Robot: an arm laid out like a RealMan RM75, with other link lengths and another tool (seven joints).
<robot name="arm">
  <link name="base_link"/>
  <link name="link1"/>
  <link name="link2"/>
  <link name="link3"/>
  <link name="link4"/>
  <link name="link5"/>
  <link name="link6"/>
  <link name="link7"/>
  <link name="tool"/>
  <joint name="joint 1" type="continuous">
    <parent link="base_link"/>
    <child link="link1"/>
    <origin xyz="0 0 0.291"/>
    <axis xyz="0 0 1"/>
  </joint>
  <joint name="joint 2" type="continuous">
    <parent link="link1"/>
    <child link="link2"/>
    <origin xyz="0 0 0" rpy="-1.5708 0 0"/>
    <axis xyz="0 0 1"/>
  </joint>
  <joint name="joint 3" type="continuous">
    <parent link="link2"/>
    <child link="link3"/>
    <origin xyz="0 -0.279 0" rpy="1.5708 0 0"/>
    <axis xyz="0 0 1"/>
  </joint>
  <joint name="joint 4" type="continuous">
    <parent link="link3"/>
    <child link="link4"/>
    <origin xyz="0 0 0" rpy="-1.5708 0 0"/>
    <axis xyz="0 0 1"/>
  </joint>
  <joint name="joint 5" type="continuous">
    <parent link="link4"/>
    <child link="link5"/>
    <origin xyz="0 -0.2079 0" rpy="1.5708 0 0"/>
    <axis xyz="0 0 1"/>
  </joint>
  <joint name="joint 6" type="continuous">
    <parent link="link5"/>
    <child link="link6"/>
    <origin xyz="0 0 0" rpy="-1.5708 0 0"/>
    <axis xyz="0 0 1"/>
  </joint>
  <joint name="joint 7" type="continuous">
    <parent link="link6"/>
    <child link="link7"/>
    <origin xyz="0 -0.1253 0" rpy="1.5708 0 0"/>
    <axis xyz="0 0 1"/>
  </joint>
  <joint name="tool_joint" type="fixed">
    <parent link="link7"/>
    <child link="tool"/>
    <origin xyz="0.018 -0.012 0.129" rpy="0 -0.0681 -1.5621"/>
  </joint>
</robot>
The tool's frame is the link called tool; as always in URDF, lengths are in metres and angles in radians. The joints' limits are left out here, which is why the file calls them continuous.
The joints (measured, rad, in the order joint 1, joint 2, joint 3, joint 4, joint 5, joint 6, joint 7), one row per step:
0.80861 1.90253 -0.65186 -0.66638 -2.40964 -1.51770 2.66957
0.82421 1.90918 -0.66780 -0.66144 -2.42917 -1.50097 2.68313
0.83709 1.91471 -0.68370 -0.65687 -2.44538 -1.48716 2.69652
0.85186 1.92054 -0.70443 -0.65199 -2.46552 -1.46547 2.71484
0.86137 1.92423 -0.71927 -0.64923 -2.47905 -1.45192 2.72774
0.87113 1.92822 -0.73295 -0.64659 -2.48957 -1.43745 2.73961
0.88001 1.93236 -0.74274 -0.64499 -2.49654 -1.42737 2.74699
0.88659 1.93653 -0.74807 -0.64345 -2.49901 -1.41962 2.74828
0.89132 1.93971 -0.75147 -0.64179 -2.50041 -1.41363 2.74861
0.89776 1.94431 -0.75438 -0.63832 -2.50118 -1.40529 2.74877
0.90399 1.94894 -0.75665 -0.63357 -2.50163 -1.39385 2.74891
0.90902 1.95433 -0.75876 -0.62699 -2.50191 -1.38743 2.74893
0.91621 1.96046 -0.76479 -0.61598 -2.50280 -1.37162 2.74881
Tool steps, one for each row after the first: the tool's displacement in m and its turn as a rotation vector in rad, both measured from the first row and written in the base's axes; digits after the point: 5 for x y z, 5 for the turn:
-0.00097 0.00204 -0.00513 -0.00959 -0.02422 -0.00045
-0.00160 0.00332 -0.00958 -0.01893 -0.04576 -0.00168
-0.00129 0.00601 -0.01401 -0.02441 -0.07556 -0.00469
-0.00095 0.00759 -0.01674 -0.02833 -0.09628 -0.00641
-0.00156 0.00982 -0.01939 -0.02944 -0.11380 -0.00635
-0.00329 0.01168 -0.02186 -0.03076 -0.12536 -0.00277
-0.00548 0.01320 -0.02421 -0.03088 -0.13034 0.00351
-0.00714 0.01430 -0.02605 -0.03078 -0.13325 0.00820
-0.00974 0.01571 -0.02883 -0.03034 -0.13449 0.01367
-0.01206 0.01757 -0.03168 -0.02748 -0.13541 0.01797
-0.01417 0.01730 -0.03557 -0.03144 -0.13385 0.02019
-0.01595 0.01817 -0.04046 -0.03249 -0.13672 0.02359

